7 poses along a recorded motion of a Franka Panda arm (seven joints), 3.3 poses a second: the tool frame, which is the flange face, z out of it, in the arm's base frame.
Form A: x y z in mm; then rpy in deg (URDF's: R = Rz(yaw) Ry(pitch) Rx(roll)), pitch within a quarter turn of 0, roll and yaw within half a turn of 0.
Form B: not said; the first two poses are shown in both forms.
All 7 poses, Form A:
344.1 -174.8 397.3 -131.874 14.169 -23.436
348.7 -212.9 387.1 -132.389 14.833 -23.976
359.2 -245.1 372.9 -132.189 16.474 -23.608
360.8 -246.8 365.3 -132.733 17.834 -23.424
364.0 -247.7 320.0 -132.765 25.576 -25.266
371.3 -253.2 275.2 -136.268 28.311 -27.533
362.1 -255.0 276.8 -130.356 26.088 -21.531
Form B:
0.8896 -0.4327 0.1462 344.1; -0.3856 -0.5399 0.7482 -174.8; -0.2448 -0.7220 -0.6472 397.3; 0 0 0 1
0.8833 -0.4467 0.1424 348.7; -0.3928 -0.5392 0.7450 -212.9; -0.2560 -0.7140 -0.6517 387.1; 0 0 0 1
0.8787 -0.4615 0.1222 359.2; -0.3840 -0.5312 0.7552 -245.1; -0.2836 -0.7105 -0.6440 372.9; 0 0 0 1
0.8735 -0.4762 0.1013 360.8; -0.3784 -0.5332 0.7566 -246.8; -0.3063 -0.6992 -0.6460 365.3; 0 0 0 1
0.8157 -0.5764 0.0483 364.0; -0.3850 -0.4788 0.7890 -247.7; -0.4317 -0.6622 -0.6125 320.0; 0 0 0 1
0.7807 -0.6247 0.0157 371.3; -0.4070 -0.4892 0.7714 -253.2; -0.4743 -0.6086 -0.6362 275.2; 0 0 0 1
0.8354 -0.5494 0.0148 362.1; -0.3296 -0.4794 0.8134 -255.0; -0.4398 -0.6844 -0.5816 276.8; 0 0 0 1

